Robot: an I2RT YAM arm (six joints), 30 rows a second.
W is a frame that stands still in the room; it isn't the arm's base.
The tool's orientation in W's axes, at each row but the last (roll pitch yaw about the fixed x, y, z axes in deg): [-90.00 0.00 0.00]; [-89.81 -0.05 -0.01]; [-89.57 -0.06 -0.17]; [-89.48 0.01 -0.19]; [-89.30 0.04 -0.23]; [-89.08 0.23 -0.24]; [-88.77 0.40 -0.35]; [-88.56 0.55 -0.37]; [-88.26 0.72 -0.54]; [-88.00 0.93 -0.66]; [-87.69 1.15 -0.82]
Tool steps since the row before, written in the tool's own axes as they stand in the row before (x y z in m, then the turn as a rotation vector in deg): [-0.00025 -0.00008 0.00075 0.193 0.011 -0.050]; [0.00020 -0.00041 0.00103 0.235 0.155 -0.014]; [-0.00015 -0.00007 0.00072 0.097 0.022 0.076]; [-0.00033 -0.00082 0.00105 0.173 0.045 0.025]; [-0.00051 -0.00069 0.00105 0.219 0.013 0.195]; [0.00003 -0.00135 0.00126 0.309 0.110 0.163]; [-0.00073 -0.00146 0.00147 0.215 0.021 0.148]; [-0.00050 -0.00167 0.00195 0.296 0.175 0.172]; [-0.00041 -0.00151 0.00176 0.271 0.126 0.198]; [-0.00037 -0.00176 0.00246 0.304 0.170 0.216]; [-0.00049 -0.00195 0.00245 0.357 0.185 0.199]
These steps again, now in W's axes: [-0.00025 0.00075 0.00008 0.193 -0.050 -0.011]; [0.00020 0.00103 0.00041 0.235 -0.014 -0.155]; [-0.00015 0.00072 0.00008 0.097 0.076 -0.021]; [-0.00033 0.00104 0.00083 0.173 0.025 -0.045]; [-0.00051 0.00104 0.00070 0.220 0.194 -0.011]; [0.00004 0.00124 0.00137 0.309 0.163 -0.109]; [-0.00071 0.00144 0.00150 0.216 0.147 -0.019]; [-0.00047 0.00191 0.00172 0.295 0.174 -0.173]; [-0.00037 0.00172 0.00157 0.271 0.199 -0.123]; [-0.00031 0.00240 0.00185 0.304 0.218 -0.167]; [-0.00041 0.00238 0.00206 0.356 0.201 -0.184]
